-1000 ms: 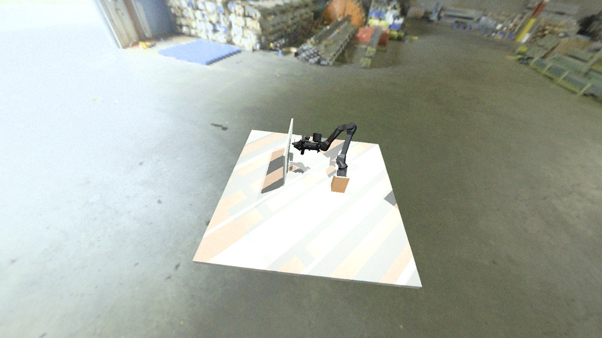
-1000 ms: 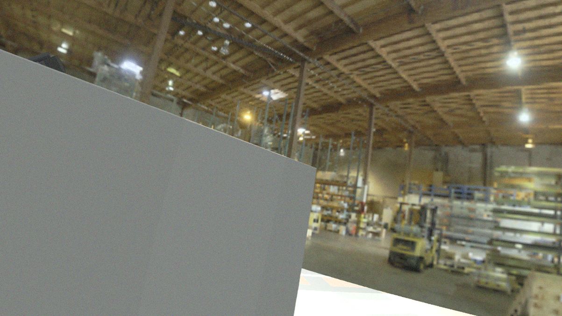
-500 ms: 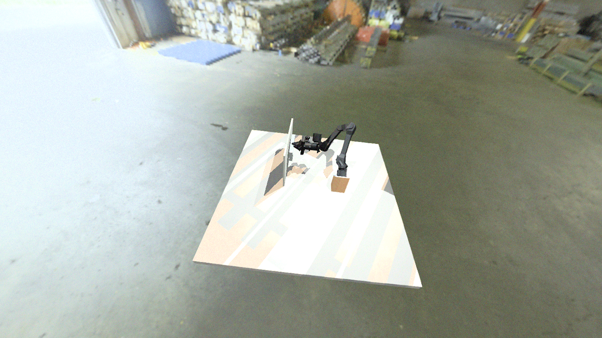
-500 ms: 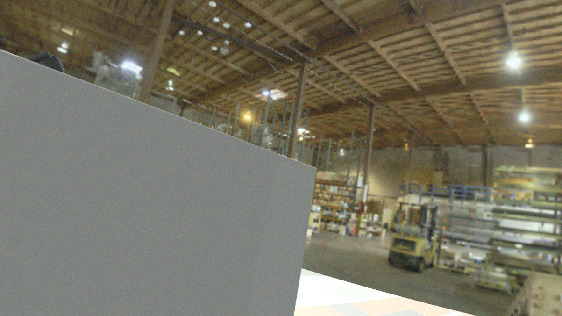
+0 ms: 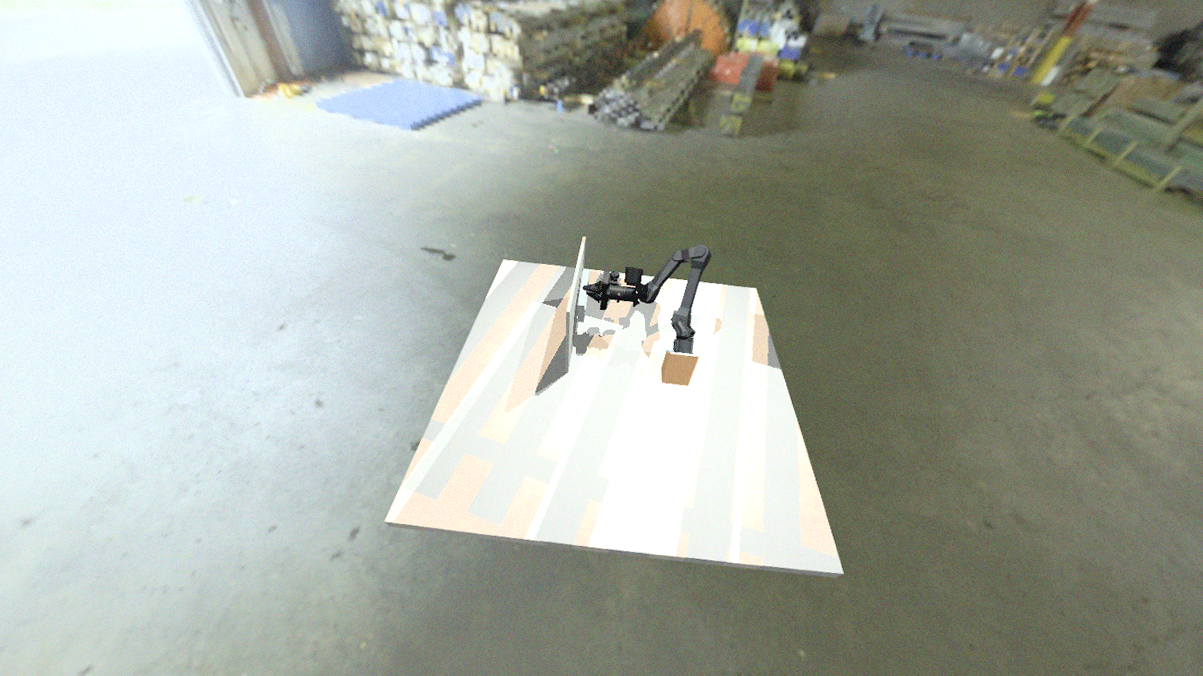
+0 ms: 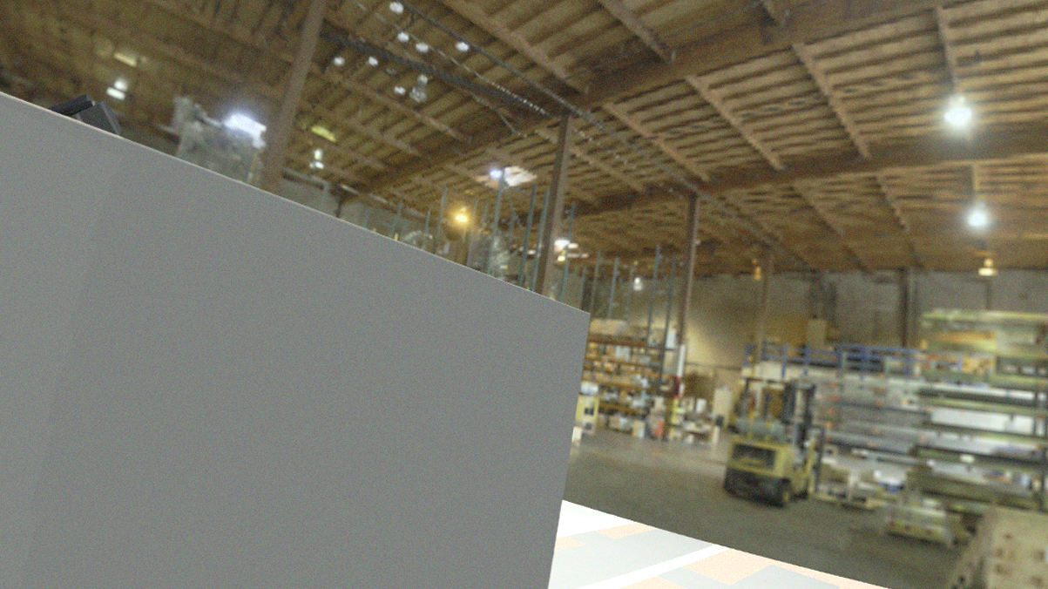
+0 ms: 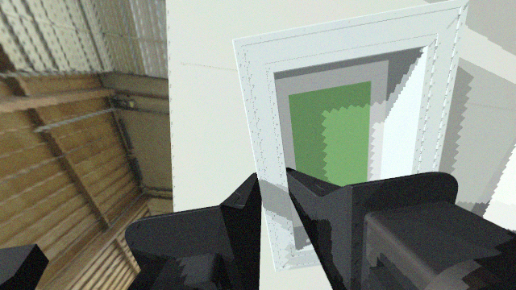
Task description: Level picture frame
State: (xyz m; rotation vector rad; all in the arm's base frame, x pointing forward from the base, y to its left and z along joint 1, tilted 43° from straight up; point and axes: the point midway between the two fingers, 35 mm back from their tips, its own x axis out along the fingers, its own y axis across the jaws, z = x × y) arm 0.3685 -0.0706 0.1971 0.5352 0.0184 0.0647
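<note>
Now: the picture frame 5 cm below my gripper tip, 2 cm to the right of it and 1 cm ahead of it. Round my gripper tip: wall panel (7 cm below, 2 cm ahead).
</note>
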